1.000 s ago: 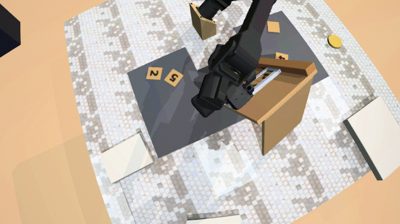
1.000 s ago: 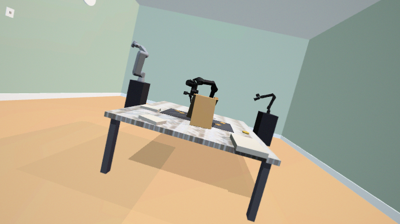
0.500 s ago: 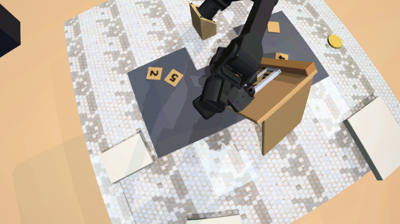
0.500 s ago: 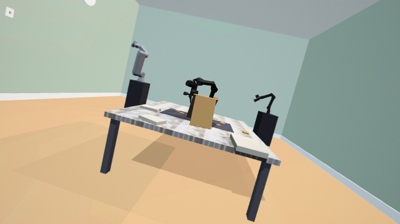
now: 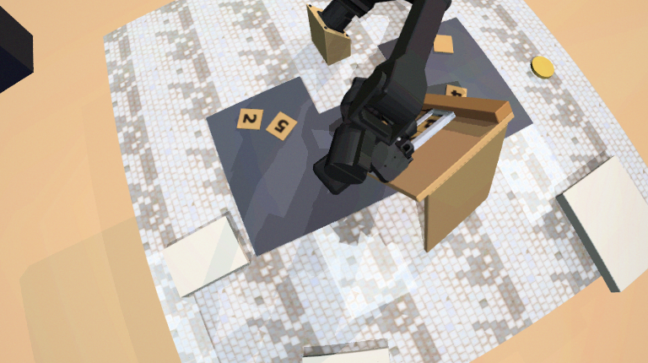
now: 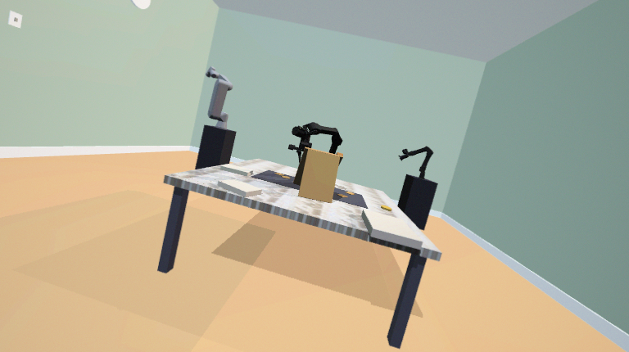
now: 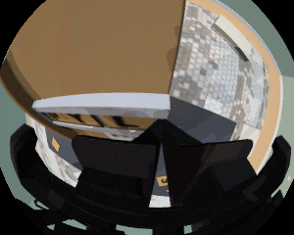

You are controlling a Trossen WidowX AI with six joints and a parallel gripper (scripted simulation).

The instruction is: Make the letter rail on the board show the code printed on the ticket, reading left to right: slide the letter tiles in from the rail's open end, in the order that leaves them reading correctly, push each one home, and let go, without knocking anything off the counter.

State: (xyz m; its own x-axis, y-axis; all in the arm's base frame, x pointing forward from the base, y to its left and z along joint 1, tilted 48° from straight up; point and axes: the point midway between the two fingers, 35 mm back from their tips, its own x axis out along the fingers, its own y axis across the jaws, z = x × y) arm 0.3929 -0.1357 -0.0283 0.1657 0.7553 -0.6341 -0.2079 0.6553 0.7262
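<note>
My gripper tip is 100 mm to the right of the Y tile and 20 mm past it. Also, from my gripper tip: white ticket (80 mm below, 60 mm behind, 40 mm to the left); then L tile (30 mm to the left, 10 mm behind); then P tile (150 mm to the left, 30 mm behind).
</note>
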